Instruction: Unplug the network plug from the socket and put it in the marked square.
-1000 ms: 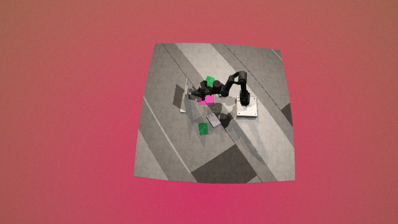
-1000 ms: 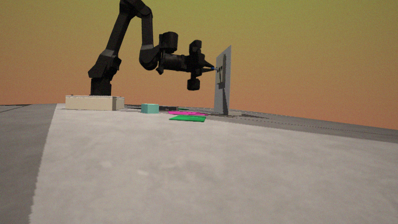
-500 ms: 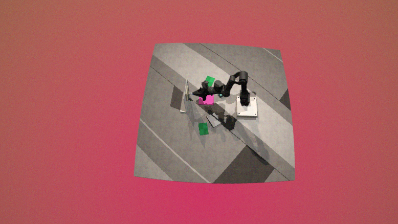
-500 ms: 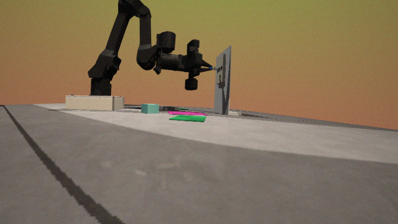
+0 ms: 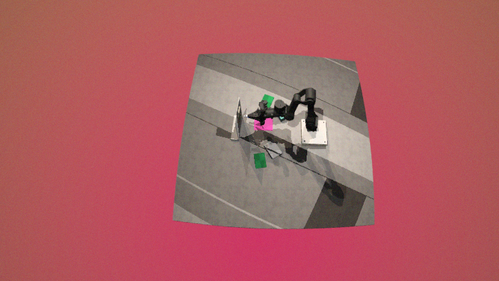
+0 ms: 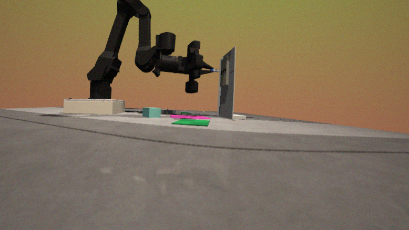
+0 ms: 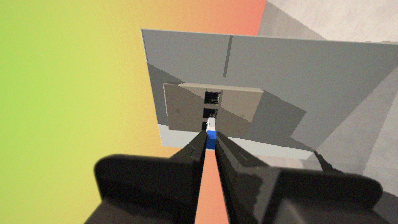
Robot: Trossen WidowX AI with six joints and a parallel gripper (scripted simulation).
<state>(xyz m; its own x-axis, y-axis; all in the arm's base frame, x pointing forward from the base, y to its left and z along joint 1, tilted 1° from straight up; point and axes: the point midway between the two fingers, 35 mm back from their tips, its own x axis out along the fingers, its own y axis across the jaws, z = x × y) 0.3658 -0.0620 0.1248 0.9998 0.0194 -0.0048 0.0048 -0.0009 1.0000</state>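
My gripper tip is 180 mm above the magenta marked square, 100 mm past it and 30 mm to the left of it. Round my gripper tip: flat grey plate (170 mm below, 160 mm to the left, 130 mm behind); then upright grey panel (60 mm below, 60 mm ahead, 10 mm to the right); then network plug (10 mm ahead).
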